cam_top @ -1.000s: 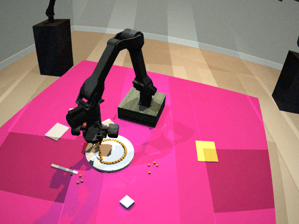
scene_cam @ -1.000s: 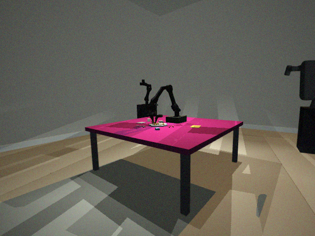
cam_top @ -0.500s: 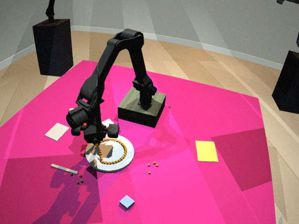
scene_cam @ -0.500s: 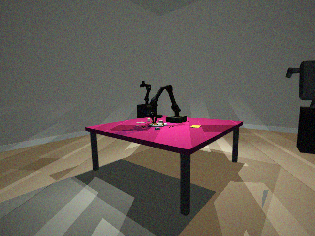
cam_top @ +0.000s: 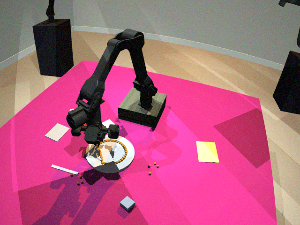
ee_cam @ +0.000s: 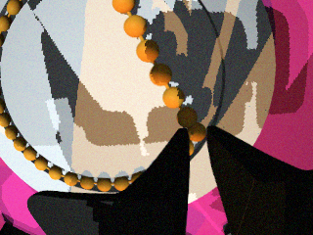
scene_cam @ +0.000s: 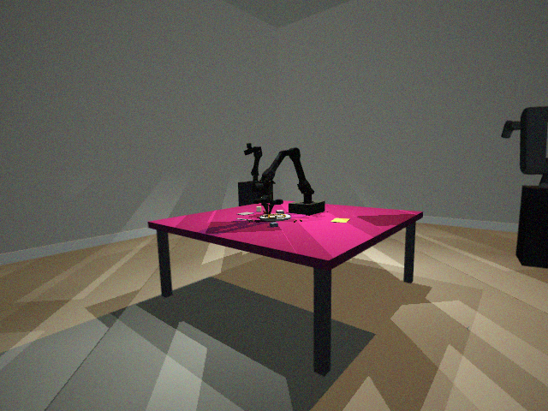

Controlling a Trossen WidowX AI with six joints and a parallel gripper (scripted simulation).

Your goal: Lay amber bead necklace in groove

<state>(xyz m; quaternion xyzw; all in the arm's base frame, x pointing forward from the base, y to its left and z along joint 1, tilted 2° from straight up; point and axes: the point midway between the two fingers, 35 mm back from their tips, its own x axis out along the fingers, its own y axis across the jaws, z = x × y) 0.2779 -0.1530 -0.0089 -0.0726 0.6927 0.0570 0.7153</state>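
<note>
My gripper tip is now 60 mm to the right of the round bead board, 20 mm short of it and 10 mm above it. Round my gripper tip: white block: 130 mm behind, 10 mm to the left; then red-handled tool: 110 mm behind, 90 mm to the right, 10 mm below; then white strip: 150 mm ahead, 90 mm to the right, 10 mm below.
</note>
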